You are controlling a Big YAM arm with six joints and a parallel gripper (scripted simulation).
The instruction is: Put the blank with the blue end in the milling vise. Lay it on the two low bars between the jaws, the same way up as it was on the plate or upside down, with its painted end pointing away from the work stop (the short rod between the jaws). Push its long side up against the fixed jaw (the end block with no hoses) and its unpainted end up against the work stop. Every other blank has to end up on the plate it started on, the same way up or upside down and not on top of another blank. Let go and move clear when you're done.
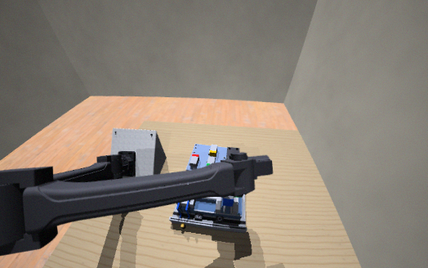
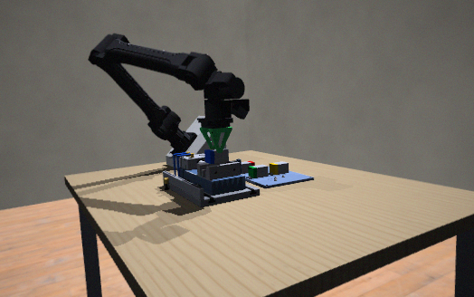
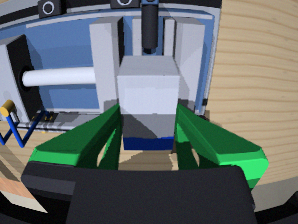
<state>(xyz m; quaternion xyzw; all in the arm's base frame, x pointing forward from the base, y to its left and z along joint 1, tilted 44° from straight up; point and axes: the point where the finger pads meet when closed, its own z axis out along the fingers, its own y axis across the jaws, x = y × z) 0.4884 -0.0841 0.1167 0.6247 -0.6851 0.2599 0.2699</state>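
Now: the blue-ended blank 20 mm below my hand. Round my hand: dark work stop rod: 50 mm to the left, 50 mm below; green-ended blank: 80 mm behind, 210 mm to the left, 110 mm below; vise: 70 mm behind, 10 mm to the left, 100 mm below.
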